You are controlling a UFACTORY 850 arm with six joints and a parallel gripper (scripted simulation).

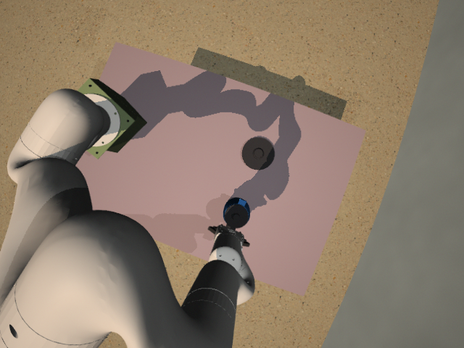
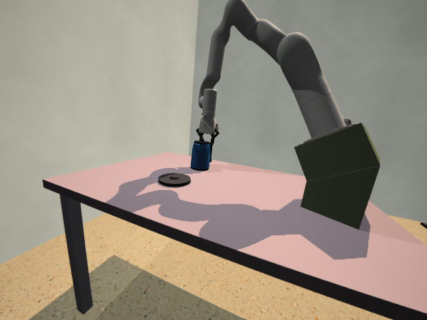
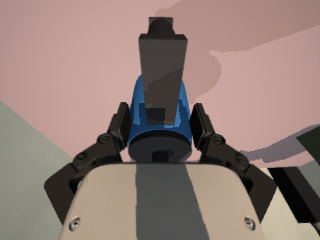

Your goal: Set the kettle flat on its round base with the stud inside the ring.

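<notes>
Right now the blue kettle is 3 cm to the left of my hand and 7 cm below it. Also, from my hand: round black base (2 cm behind, 35 cm to the left, 15 cm below).
</notes>
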